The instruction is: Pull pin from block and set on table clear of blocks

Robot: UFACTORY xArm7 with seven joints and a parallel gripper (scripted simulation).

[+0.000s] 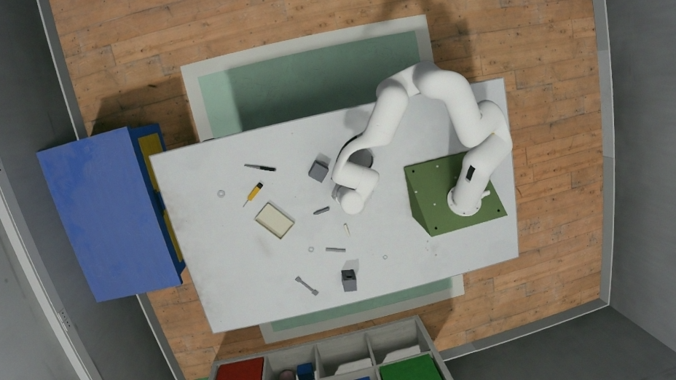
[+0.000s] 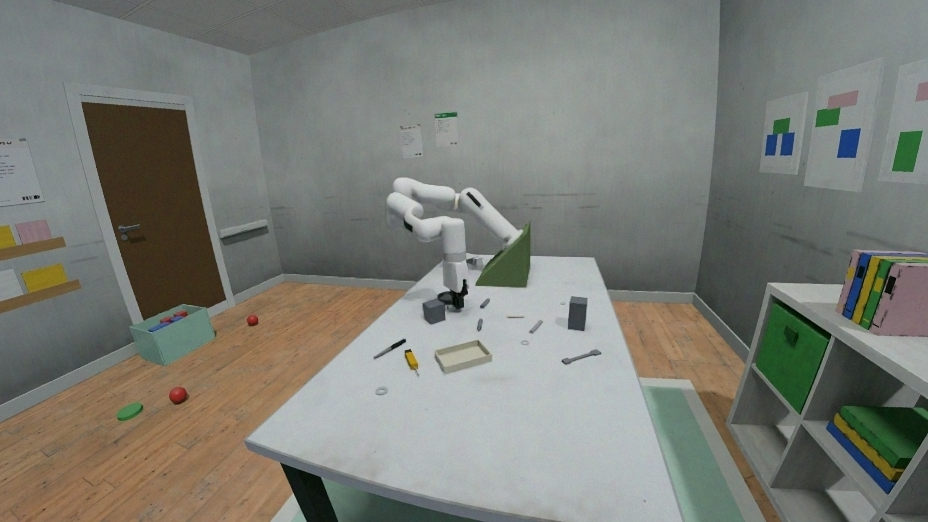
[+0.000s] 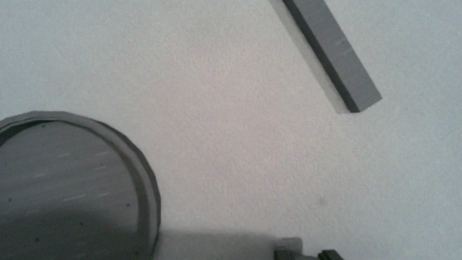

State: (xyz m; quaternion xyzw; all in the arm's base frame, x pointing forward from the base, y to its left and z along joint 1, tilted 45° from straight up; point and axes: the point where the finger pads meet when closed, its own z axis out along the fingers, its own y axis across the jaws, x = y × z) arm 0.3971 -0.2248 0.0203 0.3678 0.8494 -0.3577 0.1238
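Now: hand 1 cm short of the light grey pin, 1 cm to the left of it and 1 cm above it. Also, from my hand: cream peg: 3 cm ahead, 21 cm to the left, 3 cm below; grey bar: 6 cm behind, 9 cm to the left, 3 cm below; round dish: 10 cm behind, 6 cm to the right, 3 cm below.
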